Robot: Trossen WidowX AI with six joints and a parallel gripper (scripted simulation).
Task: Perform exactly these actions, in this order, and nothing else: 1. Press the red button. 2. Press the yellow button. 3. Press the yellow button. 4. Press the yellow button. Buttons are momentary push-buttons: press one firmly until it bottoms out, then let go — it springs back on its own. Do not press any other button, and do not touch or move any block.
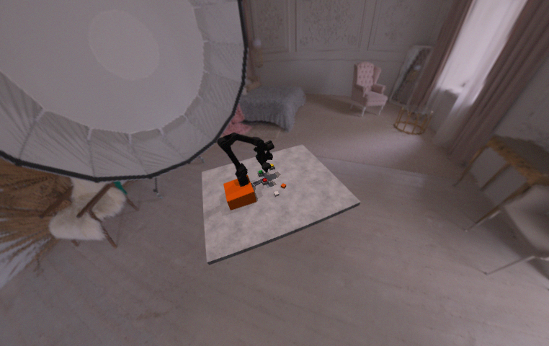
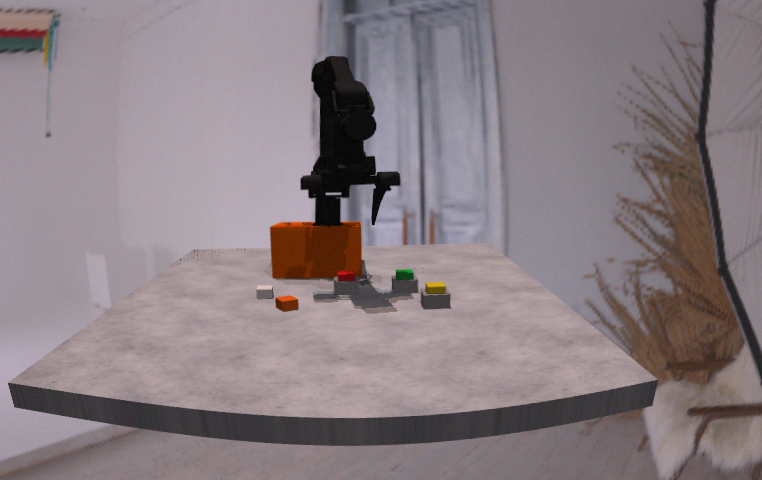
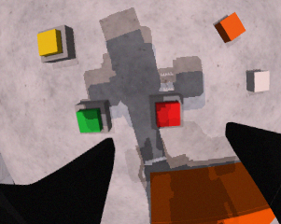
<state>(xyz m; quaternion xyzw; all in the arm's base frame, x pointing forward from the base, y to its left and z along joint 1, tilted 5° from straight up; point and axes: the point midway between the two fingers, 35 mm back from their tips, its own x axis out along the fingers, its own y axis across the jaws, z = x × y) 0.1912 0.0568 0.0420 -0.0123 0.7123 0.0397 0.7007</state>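
The red button is 10 cm below my gripper tip, 1 cm to the right of it and 1 cm behind it. The rest, counted from my gripper tip: yellow button (15 cm to the left, 10 cm below, 10 cm ahead); then orange block (12 cm to the right, 12 cm below, 11 cm ahead); then green button (10 cm to the left, 10 cm below, 2 cm behind).
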